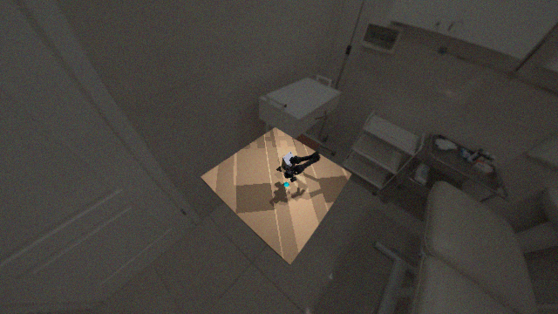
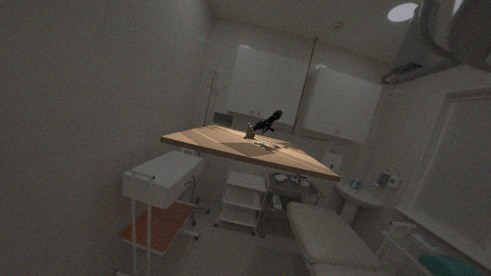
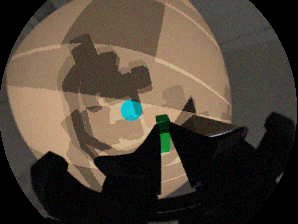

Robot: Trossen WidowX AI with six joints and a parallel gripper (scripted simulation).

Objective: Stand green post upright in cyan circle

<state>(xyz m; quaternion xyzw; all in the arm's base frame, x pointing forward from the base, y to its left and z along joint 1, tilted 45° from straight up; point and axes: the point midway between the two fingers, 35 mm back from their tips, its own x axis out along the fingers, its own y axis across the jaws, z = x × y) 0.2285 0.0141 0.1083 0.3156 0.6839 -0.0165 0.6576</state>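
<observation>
My gripper tip is now 12 cm above the cyan circle, 2 cm to the right of it and 2 cm short of it. The rest, counted from my gripper tip: green post 2 cm behind, 1 cm to the left.
</observation>
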